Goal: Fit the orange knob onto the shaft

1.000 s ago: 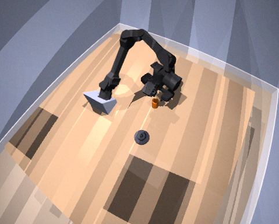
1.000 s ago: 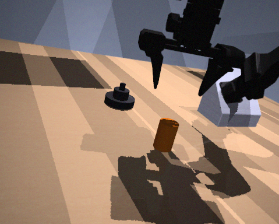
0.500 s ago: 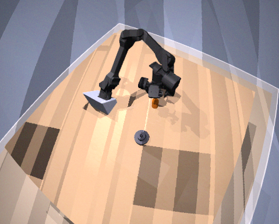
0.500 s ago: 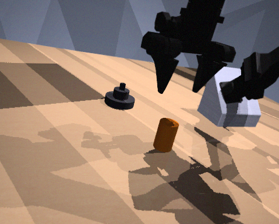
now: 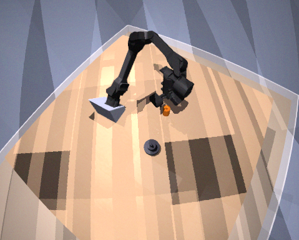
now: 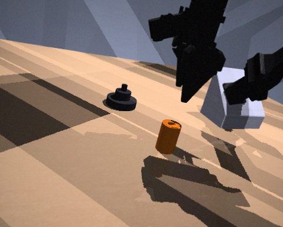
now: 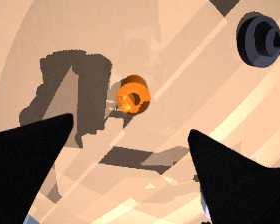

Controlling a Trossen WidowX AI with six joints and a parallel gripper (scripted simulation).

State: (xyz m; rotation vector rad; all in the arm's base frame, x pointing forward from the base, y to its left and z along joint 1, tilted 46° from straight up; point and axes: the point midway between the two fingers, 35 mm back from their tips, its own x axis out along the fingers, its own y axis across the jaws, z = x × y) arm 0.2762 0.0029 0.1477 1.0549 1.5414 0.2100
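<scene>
My gripper tip is now 100 mm above the orange knob. Round my gripper tip: dark pedestal: 220 mm to the right, 100 mm below.
</scene>
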